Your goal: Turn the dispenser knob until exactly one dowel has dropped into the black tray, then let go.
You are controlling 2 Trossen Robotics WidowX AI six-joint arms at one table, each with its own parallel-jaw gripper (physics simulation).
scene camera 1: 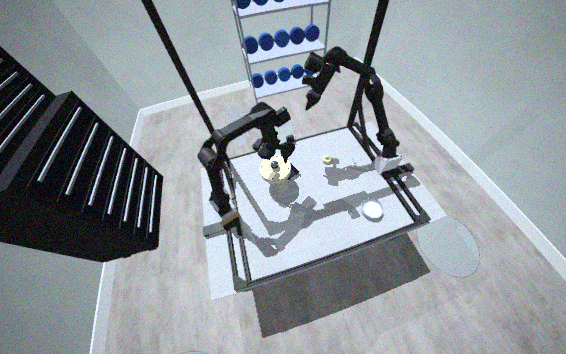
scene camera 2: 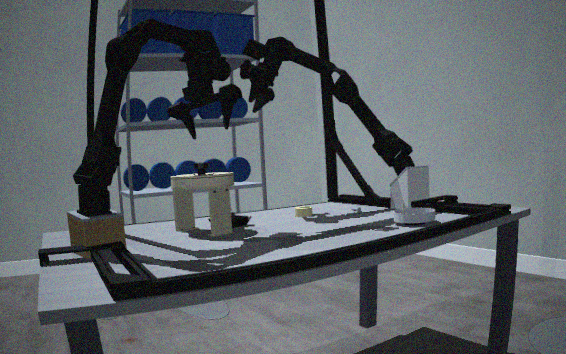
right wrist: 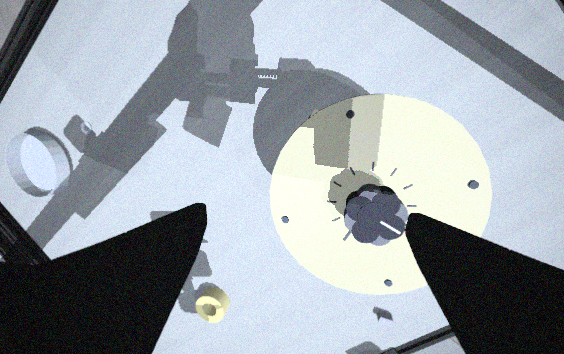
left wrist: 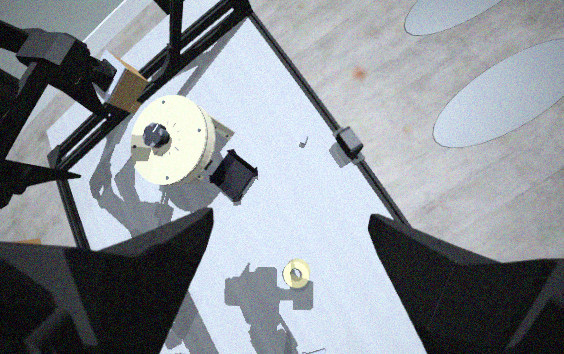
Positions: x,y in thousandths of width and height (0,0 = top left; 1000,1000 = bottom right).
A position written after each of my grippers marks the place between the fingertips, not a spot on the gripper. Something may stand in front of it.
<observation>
My left gripper (scene camera 2: 446,304) is open, holding nothing. My right gripper (scene camera 2: 372,380) is open, with nothing in its grasp. The table carries a white round dish (right wrist: 74,473). Further things: a cream round dispenser (scene camera 2: 388,507).
My left gripper is seen too in the left wrist view (left wrist: 519,617). My right gripper also shows in the right wrist view (right wrist: 543,617) and in the left wrist view (left wrist: 166,414). The cream round dispenser shows as well in the right wrist view (right wrist: 770,468) and in the left wrist view (left wrist: 341,380). The left wrist view does not show the white round dish: it is out of frame.
</observation>
